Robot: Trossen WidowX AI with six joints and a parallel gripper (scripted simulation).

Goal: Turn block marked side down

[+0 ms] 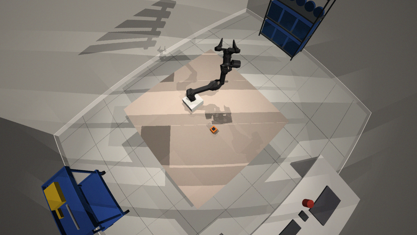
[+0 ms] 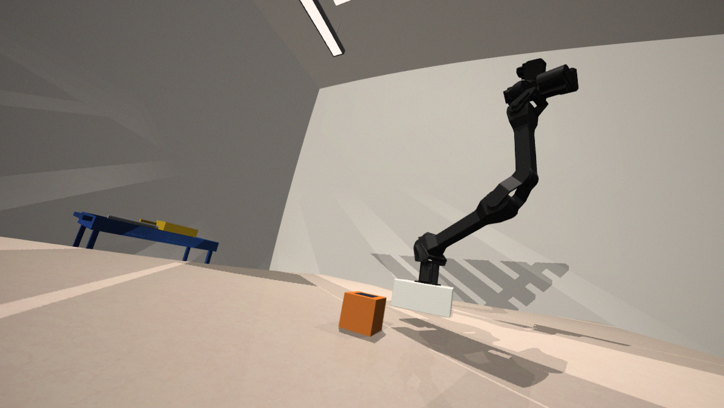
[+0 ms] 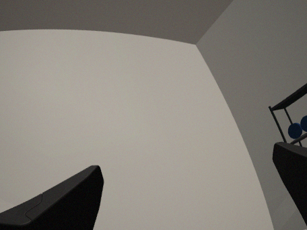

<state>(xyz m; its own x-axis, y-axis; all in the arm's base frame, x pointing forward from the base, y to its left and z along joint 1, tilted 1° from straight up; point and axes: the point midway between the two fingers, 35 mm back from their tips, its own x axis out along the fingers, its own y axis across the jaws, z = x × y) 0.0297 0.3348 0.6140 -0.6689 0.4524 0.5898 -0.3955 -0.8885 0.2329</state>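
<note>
Now: the orange block 380 mm ahead of my gripper tip, 330 mm to the right of it and 670 mm below it.
</note>
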